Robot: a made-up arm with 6 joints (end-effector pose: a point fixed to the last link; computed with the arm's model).
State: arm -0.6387 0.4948 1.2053 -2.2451 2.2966 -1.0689
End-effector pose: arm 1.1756 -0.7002 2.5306 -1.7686 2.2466 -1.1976
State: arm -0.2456 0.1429 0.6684 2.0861 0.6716 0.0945
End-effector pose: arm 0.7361 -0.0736 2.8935 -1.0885 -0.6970 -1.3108
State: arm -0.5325 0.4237 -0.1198 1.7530 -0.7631 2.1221
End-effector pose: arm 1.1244 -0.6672 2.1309 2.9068 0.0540 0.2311
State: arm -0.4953 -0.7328 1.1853 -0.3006 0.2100 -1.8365
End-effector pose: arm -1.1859 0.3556 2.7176 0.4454 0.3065 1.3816
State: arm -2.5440 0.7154 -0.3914 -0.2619 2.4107 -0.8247
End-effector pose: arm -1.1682 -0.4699 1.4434 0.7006 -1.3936 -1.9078
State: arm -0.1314 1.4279 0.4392 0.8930 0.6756 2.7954
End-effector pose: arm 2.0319 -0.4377 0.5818 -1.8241 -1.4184 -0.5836
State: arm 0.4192 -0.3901 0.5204 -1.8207 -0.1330 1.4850
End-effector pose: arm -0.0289 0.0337 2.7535 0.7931 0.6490 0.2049
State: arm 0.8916 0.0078 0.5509 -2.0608 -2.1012 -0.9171
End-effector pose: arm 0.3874 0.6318 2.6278 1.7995 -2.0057 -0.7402
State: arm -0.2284 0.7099 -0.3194 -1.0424 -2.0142 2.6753
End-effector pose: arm 1.1324 -0.3951 1.4187 -0.5049 1.1013 0.9174
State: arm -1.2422 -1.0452 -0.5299 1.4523 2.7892 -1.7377
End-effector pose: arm -0.3488 0.8641 2.1997 -0.7422 1.1756 0.1393
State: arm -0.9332 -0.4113 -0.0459 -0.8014 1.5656 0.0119
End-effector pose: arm -0.1232 -0.1091 2.4140 1.4821 -1.2804 -0.6384
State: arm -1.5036 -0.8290 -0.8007 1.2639 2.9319 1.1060
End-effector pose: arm -0.1105 0.5265 2.1319 -0.6088 -1.6744 -0.4733
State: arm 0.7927 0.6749 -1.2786 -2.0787 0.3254 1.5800
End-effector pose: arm 0.3666 0.4802 1.5270 -0.9980 2.0424 -1.9431
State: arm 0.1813 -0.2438 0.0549 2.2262 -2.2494 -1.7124
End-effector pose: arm 0.1930 0.1629 2.7846 2.0665 -0.7422 -1.7258
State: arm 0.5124 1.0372 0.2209 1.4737 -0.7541 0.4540
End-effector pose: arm 1.7422 0.9390 1.2868 -1.9437 0.1807 -1.2480
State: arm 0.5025 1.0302 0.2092 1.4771 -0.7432 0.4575
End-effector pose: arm 1.7443 0.9189 1.2936 -1.9476 0.1827 -1.2397
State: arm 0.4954 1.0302 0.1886 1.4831 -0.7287 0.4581
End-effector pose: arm 1.7430 0.9040 1.2815 -1.9631 0.1834 -1.2166
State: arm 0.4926 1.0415 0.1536 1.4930 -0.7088 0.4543
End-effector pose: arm 1.7358 0.8966 1.2394 -1.9971 0.1832 -1.1695
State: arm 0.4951 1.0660 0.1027 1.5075 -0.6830 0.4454
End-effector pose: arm 1.7197 0.8972 1.1639 -2.0507 0.1828 -1.0935
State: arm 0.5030 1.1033 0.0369 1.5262 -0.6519 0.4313
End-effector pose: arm 1.6907 0.9036 1.0589 -2.1210 0.1841 -0.9884
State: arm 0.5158 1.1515 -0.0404 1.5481 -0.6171 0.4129
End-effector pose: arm 1.6458 0.9119 0.9330 -2.2024 0.1891 -0.8577
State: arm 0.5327 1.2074 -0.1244 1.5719 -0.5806 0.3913
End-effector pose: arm 1.5844 0.9188 0.7981 -2.2881 0.1988 -0.7086
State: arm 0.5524 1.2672 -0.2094 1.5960 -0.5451 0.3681
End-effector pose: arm 1.5098 0.9214 0.6666 -2.3720 0.2132 -0.5514
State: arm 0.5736 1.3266 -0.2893 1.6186 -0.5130 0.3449
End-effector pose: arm 1.4287 0.9196 0.5488 -2.4486 0.2308 -0.3984
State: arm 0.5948 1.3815 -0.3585 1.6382 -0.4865 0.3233
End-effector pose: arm 1.3497 0.9147 0.4509 -2.5144 0.2485 -0.2616
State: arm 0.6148 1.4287 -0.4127 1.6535 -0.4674 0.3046
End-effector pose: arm 1.2804 0.9097 0.3747 -2.5677 0.2627 -0.1510
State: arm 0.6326 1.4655 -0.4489 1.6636 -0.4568 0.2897
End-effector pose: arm 1.2268 0.9076 0.3195 -2.6074 0.2703 -0.0742
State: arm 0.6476 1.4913 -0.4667 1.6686 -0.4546 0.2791
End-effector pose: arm 1.1909 0.9103 0.2822 -2.6342 0.2695 -0.0324
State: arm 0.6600 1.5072 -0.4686 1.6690 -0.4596 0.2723
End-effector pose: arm 1.1712 0.9184 0.2587 -2.6497 0.2609 -0.0216
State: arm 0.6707 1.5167 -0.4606 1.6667 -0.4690 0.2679
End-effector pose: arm 1.1618 0.9303 0.2436 -2.6578 0.2473 -0.0302
